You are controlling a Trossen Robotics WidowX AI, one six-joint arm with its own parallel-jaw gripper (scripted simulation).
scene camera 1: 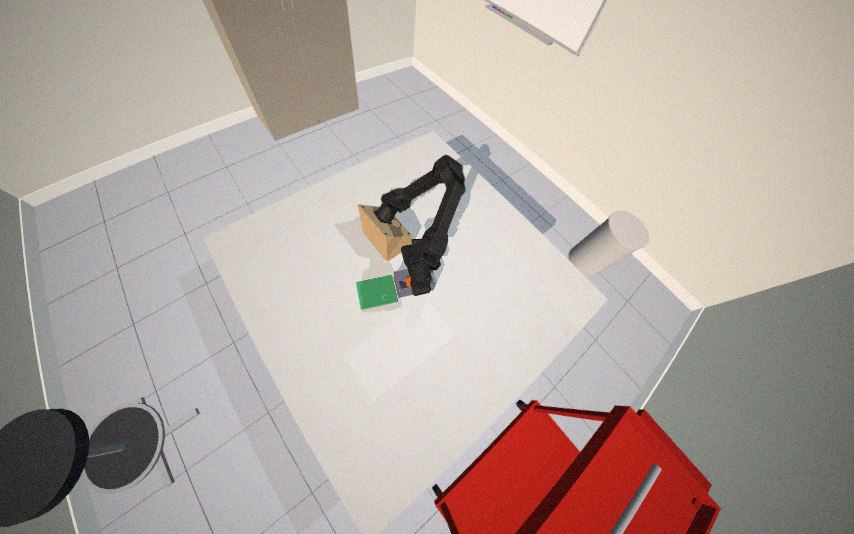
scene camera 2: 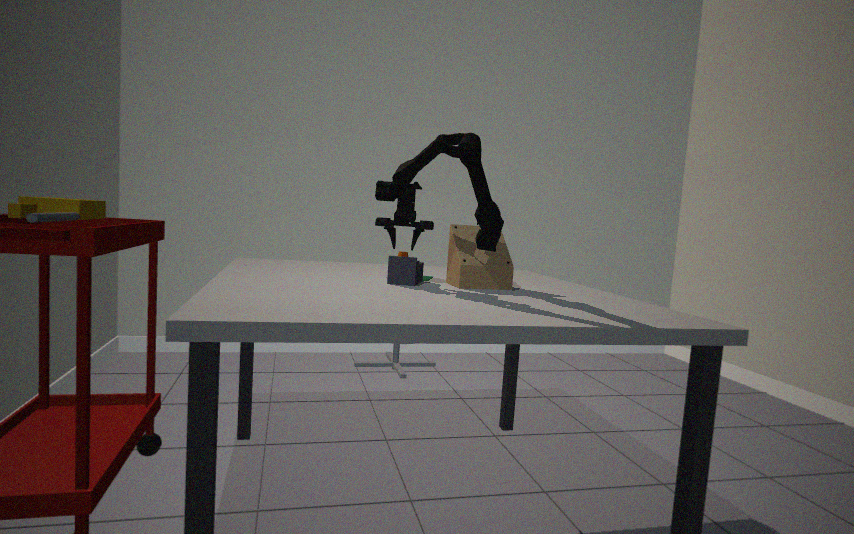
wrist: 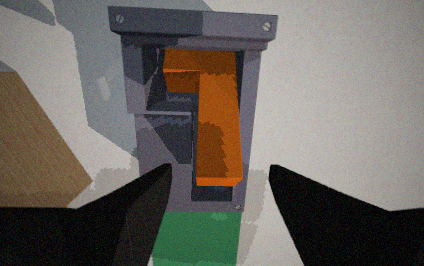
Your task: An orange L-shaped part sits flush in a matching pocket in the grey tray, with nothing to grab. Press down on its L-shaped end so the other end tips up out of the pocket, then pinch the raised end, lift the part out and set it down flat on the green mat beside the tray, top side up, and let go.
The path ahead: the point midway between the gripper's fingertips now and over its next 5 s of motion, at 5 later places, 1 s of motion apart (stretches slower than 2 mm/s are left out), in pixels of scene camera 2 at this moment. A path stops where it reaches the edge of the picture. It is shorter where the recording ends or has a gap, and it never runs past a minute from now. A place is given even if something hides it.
My gripper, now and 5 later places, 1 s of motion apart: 402,249; 402,260; 404,250; 404,236; 411,234; 417,236
